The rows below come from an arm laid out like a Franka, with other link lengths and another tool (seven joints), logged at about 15 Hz.
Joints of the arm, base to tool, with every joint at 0 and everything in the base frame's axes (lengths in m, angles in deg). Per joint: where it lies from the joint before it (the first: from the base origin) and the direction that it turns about. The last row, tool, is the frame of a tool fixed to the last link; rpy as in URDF.
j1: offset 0.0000 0.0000 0.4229 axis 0 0 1
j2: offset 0.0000 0.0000 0.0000 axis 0 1 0
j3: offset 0.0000 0.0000 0.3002 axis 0 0 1
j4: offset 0.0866 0.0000 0.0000 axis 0 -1 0
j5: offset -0.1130 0.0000 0.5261 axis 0 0 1
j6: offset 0.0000 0.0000 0.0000 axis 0 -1 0
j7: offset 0.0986 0.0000 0.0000 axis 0 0 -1
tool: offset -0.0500 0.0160 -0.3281 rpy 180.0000 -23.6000 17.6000
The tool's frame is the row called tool.
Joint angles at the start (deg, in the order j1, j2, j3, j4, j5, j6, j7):
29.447, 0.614, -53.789, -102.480, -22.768, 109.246, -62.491
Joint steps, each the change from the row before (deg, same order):
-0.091, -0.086, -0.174, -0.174, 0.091, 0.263, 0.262
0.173, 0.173, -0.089, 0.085, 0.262, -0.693, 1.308
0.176, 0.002, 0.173, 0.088, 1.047, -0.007, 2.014
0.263, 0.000, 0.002, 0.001, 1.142, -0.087, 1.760
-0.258, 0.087, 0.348, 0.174, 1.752, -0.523, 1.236
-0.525, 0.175, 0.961, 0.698, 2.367, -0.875, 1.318
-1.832, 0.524, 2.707, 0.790, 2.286, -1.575, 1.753
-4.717, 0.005, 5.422, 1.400, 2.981, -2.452, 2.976
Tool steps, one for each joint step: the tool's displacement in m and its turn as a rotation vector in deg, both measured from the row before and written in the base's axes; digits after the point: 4 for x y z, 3 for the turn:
-0.0014, -0.0022, -0.0014, 0.104, -0.286, -0.427
-0.0029, 0.0037, -0.0020, 0.268, 0.063, -1.443
0.0036, 0.0096, -0.0022, 0.811, -1.256, -1.750
0.0024, 0.0093, -0.0033, 0.981, -1.018, -1.660
0.0007, 0.0101, -0.0036, 1.577, -0.732, -1.633
0.0048, 0.0163, 0.0000, 2.011, -1.035, -1.584
0.0041, 0.0224, -0.0022, 2.023, -0.174, -1.695
0.0021, 0.0259, 0.0049, 3.030, -0.789, -3.299

